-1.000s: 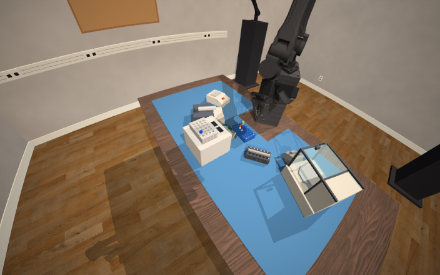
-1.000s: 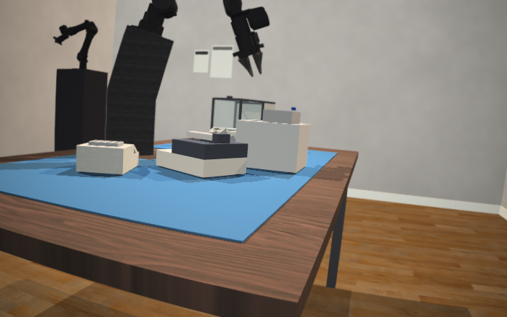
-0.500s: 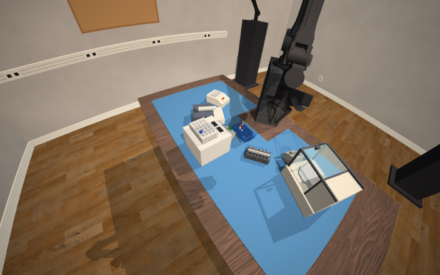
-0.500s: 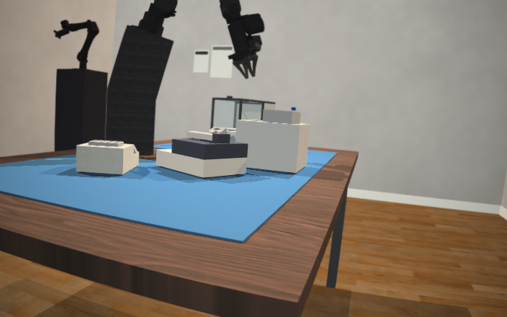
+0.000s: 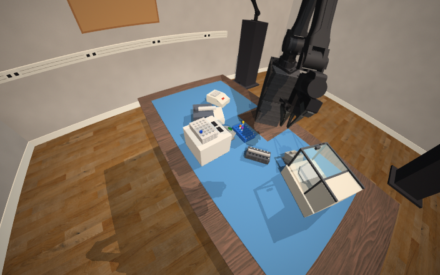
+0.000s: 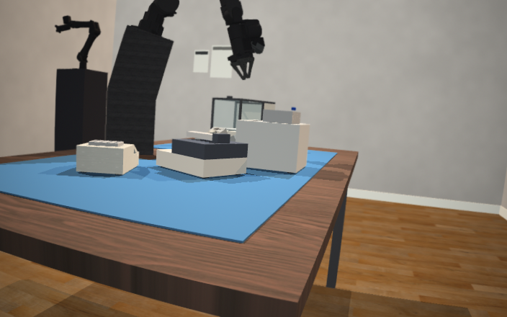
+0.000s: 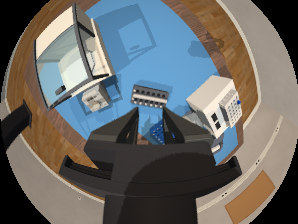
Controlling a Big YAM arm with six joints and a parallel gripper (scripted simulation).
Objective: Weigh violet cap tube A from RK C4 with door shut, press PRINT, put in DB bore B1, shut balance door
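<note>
The balance door is 17 cm to the left of my hand, 10 cm behind it and 8 cm below it. Round my hand: blue-capped tube: 25 cm to the right, 23 cm ahead, 13 cm below; then round white print key: 22 cm below, 14 cm behind, 6 cm to the left; then dark magnet block: 27 cm below, 6 cm to the right, 1 cm behind.
</note>
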